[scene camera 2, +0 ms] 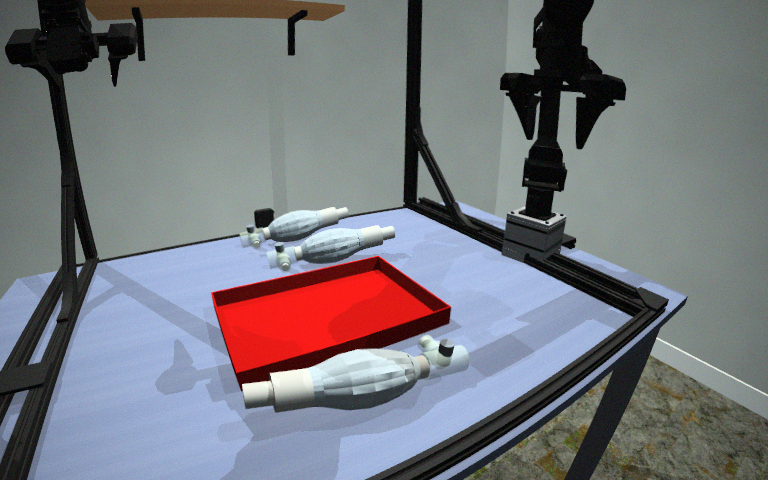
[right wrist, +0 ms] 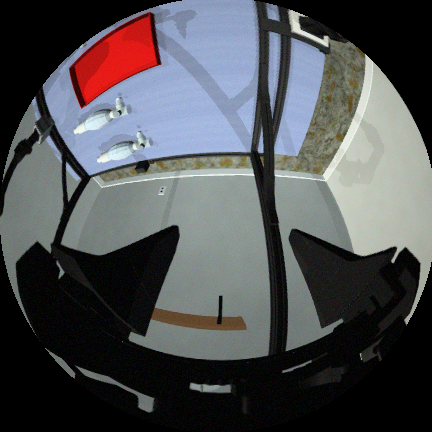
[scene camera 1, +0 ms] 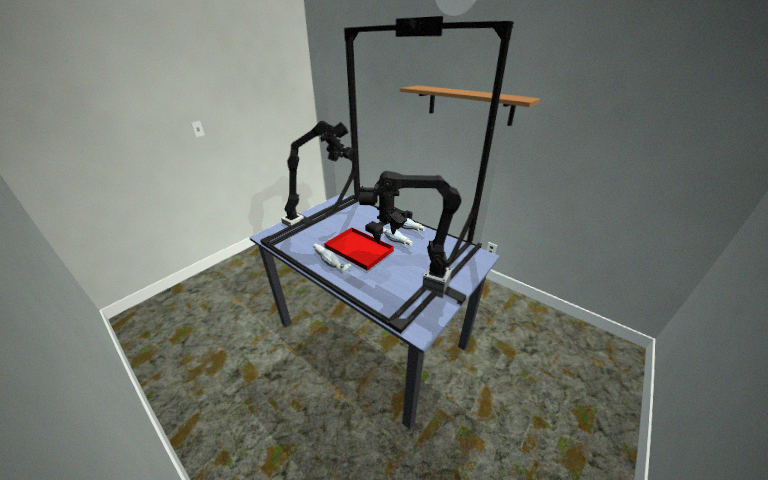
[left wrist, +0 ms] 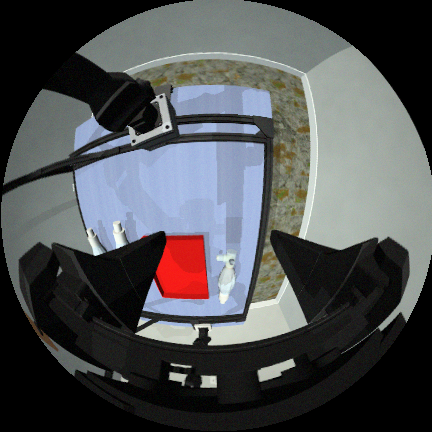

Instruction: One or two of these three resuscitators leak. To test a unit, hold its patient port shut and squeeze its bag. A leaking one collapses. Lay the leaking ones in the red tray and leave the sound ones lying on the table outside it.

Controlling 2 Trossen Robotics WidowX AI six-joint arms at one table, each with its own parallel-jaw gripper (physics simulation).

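Where they show: left gripper, fingertip midpoint: (scene camera 2: 553, 144) (scene camera 1: 385, 238) (left wrist: 218, 236); right gripper, fingertip midpoint: (scene camera 2: 88, 87) (right wrist: 236, 232) (scene camera 1: 347, 159); left arm's base, origin of the base link: (scene camera 2: 537, 214) (scene camera 1: 437, 272) (left wrist: 146, 117); right arm's base, origin of the base link: (scene camera 1: 292, 217) (left wrist: 202, 328).
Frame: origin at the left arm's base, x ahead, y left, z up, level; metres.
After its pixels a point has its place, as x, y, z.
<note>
Three pale resuscitators lie on the blue table outside the red tray (scene camera 1: 356, 249) {0.484, -0.092, -0.094} (scene camera 2: 294, 316) {0.512, -0.132, -0.094} (left wrist: 182, 265) {0.454, -0.078, -0.094} (right wrist: 120, 55). The near one (scene camera 1: 331, 258) {0.515, 0.090, -0.041} (scene camera 2: 362, 376) {0.558, 0.088, -0.039} (left wrist: 226, 281) {0.517, 0.072, -0.035} lies along the tray's front side, its valve end to the right in scene camera 2. The middle one (scene camera 1: 397, 236) {0.307, -0.238, -0.042} (scene camera 2: 331, 245) {0.358, -0.244, -0.051} (right wrist: 97, 120) {0.366, -0.275, -0.036} and the far one (scene camera 2: 294, 224) {0.351, -0.397, -0.050} (right wrist: 121, 150) {0.365, -0.419, -0.038} lie behind the tray, valve ends to the left there. All bags look full. My left gripper (scene camera 1: 386, 236) {0.208, 0.100, 0.174} (scene camera 2: 555, 143) {0.208, 0.100, 0.174} (left wrist: 218, 236) {0.208, 0.100, 0.174} is open and empty, high above the table. My right gripper (scene camera 1: 341, 154) {0.731, -0.427, 0.274} (right wrist: 236, 232) {0.731, -0.427, 0.274} is open and empty, high up.
A black frame post (scene camera 2: 413, 101) {-0.040, -0.413, 0.216} rises at the table's back corner. Black rails (scene camera 2: 509, 399) {0.445, 0.203, -0.076} run along the table edges. A small black box (scene camera 2: 263, 217) {0.373, -0.516, -0.057} (right wrist: 142, 166) {0.384, -0.520, -0.049} is behind the far resuscitator. A wooden shelf (scene camera 1: 470, 96) (scene camera 2: 226, 9) hangs on the back wall.
</note>
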